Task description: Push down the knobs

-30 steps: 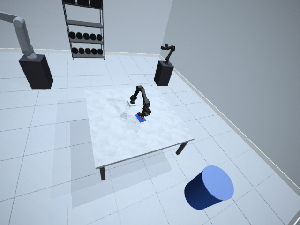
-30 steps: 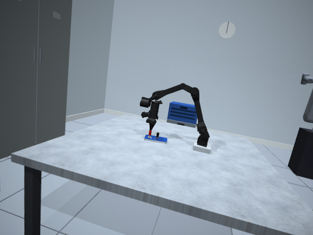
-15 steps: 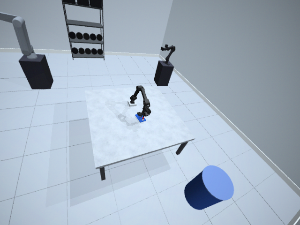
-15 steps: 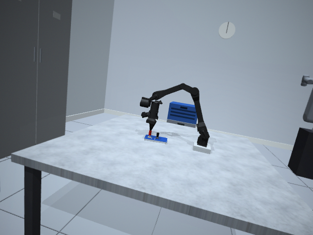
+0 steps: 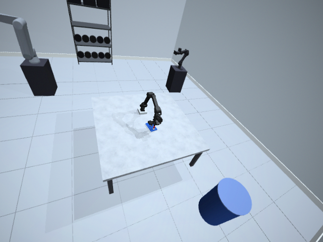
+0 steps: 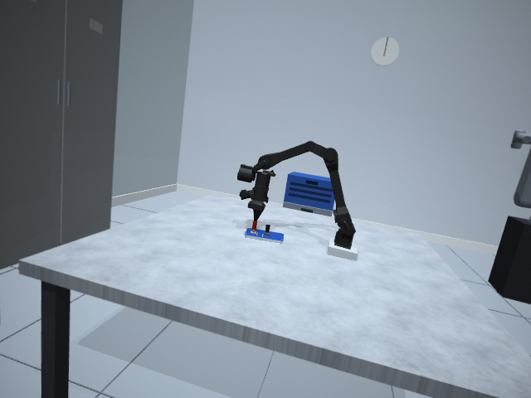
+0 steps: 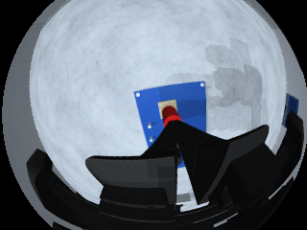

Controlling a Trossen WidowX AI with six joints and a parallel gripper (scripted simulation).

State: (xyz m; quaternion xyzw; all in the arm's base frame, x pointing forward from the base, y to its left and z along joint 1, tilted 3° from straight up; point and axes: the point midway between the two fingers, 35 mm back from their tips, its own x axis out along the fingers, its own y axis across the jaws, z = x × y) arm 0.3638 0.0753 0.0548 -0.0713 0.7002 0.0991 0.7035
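The red knob is 2 cm below my gripper tip. Also, from my gripper tip: black knob (5 cm behind, 2 cm below, 1 cm to the right).
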